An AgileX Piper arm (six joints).
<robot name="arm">
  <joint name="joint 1" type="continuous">
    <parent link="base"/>
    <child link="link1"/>
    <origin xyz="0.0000 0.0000 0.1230"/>
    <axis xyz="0 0 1"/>
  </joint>
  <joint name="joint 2" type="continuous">
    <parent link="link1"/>
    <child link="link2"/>
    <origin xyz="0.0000 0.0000 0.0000"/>
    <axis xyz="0 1 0"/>
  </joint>
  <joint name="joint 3" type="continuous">
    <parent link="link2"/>
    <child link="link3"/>
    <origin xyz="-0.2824 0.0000 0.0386"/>
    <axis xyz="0 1 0"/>
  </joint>
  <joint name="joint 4" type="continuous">
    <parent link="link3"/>
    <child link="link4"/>
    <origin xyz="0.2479 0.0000 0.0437"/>
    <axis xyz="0.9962 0 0.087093"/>
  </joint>
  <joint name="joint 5" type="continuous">
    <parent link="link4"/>
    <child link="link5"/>
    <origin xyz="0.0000 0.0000 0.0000"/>
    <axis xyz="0 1 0"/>
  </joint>
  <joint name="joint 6" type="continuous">
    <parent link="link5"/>
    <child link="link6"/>
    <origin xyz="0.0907 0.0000 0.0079"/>
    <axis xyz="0.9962 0 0.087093"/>
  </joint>
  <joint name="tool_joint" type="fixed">
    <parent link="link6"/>
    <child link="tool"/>
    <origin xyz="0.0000 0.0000 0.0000" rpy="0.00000 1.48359 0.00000"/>
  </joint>
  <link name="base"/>
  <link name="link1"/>
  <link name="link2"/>
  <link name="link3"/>
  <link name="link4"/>
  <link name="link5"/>
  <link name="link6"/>
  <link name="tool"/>
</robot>
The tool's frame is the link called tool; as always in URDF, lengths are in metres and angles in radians. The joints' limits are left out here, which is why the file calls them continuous.
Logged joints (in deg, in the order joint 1, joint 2, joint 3, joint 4, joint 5, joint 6), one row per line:
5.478, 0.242, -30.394, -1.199, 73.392, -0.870
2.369, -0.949, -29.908, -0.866, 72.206, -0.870
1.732, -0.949, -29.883, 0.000, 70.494, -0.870
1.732, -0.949, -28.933, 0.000, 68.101, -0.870
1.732, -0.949, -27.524, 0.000, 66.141, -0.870
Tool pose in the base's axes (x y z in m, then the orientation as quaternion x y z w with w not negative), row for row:
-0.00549, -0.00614, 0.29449, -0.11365, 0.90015, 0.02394, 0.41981
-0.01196, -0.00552, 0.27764, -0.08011, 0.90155, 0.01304, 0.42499
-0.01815, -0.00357, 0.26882, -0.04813, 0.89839, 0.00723, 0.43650
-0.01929, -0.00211, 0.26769, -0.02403, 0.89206, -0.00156, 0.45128
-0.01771, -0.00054, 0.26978, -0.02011, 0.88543, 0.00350, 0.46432
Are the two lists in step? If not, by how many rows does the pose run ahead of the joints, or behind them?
The pose runs 2 rows behind the joints: the pose in row i belongs to the joints in row i - 2.
